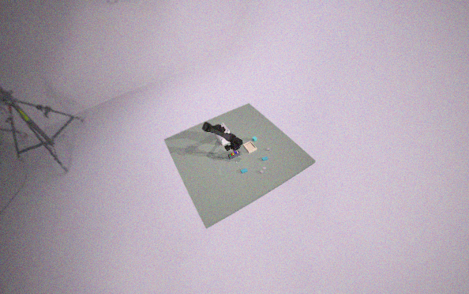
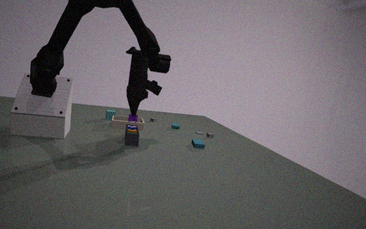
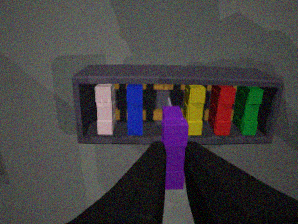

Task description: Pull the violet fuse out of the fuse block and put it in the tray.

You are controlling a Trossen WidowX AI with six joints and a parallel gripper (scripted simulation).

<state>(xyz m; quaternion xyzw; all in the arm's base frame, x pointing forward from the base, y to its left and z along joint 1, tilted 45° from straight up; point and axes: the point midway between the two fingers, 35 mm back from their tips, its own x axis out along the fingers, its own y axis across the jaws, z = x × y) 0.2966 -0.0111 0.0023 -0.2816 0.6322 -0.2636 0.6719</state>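
The blue fuse lies 60 mm below my gripper tip and 20 mm to the left of it. Also, from my gripper tip: white fuse (60 mm below, 40 mm to the left); violet fuse (10 mm below); yellow fuse (60 mm below, 20 mm to the right).
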